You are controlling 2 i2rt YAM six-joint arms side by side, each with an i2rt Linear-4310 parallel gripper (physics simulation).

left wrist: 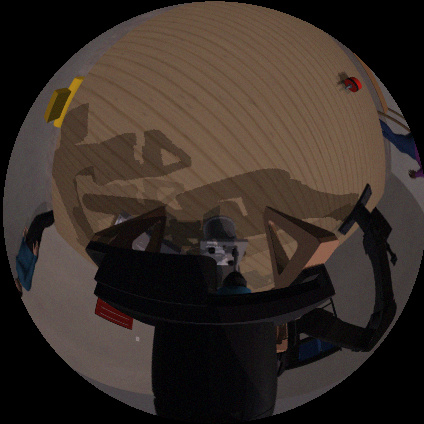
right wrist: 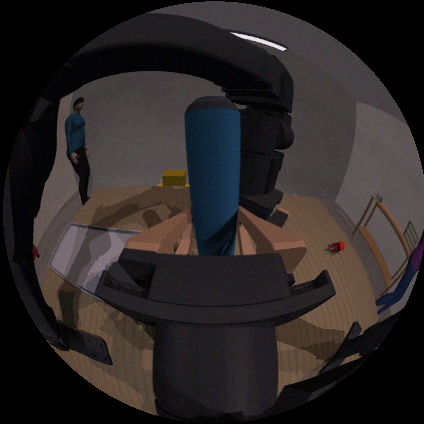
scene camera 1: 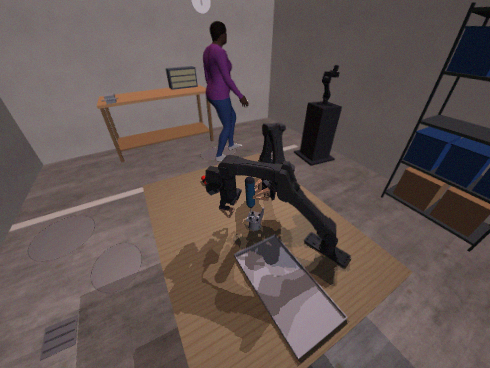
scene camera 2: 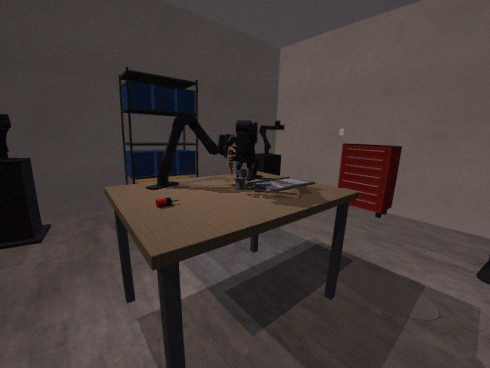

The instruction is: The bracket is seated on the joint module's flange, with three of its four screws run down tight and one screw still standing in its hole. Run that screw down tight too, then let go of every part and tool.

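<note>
The grey joint module stands upright on the table with the light bracket on top. Dark screw heads show on the bracket; which one stands proud cannot be told. My right gripper is shut on the blue screwdriver, held upright above the bracket. Its thin shaft points down at the bracket's right part in the left wrist view; whether the tip touches a screw is unclear. My left gripper is open and empty, beside and above the module.
A shallow grey tray lies close to the module. A red and black tool lies near a table edge. The left arm reaches close beside the screwdriver. A person stands behind the table.
</note>
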